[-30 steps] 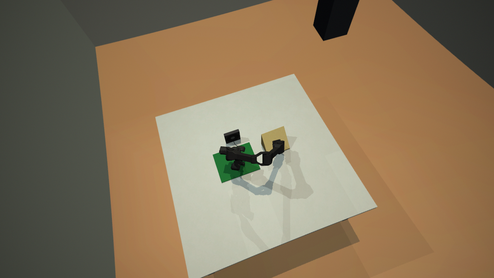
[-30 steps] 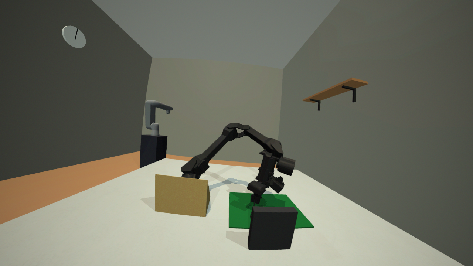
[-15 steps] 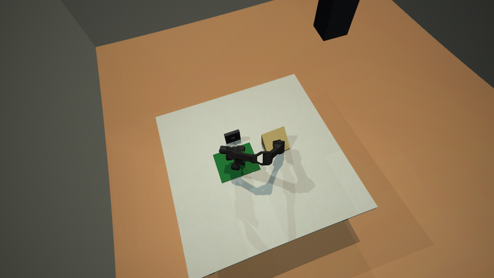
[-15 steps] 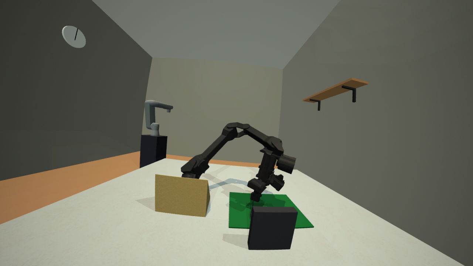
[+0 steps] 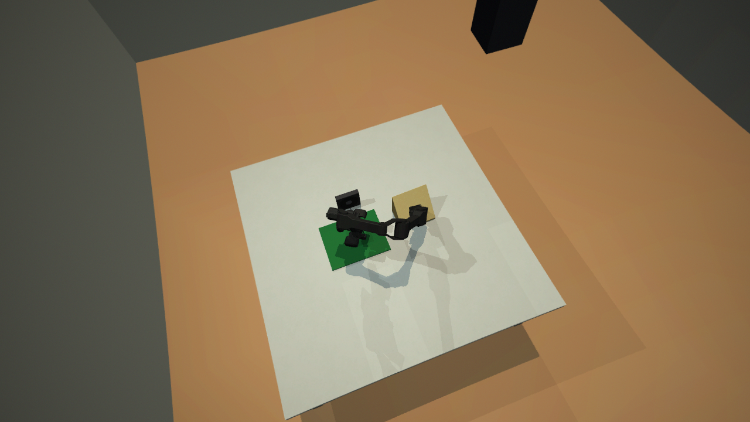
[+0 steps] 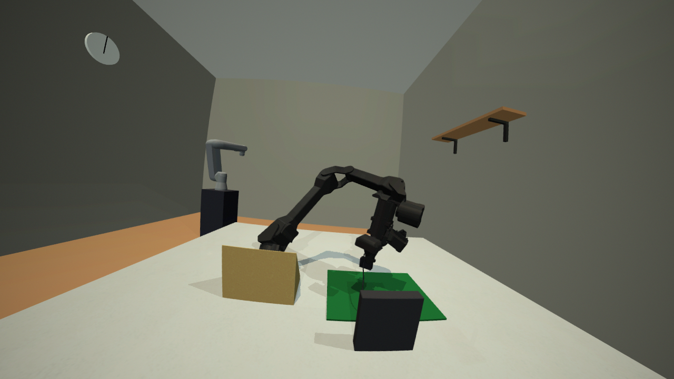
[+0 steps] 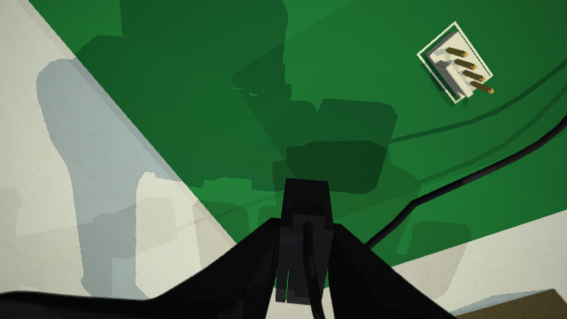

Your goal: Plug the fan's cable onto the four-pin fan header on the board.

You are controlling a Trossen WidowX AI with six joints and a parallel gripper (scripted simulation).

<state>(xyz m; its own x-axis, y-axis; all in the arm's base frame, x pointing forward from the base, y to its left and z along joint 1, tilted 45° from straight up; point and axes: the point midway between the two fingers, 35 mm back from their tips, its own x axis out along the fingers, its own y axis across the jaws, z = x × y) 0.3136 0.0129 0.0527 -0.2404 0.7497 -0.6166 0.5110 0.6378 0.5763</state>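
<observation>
My gripper tip is now 10 cm above the green board, 3 cm to the left of it and 3 cm short of it. Round my gripper tip: black fan 22 cm to the right, 2 cm below; black plug 1 cm behind.
</observation>
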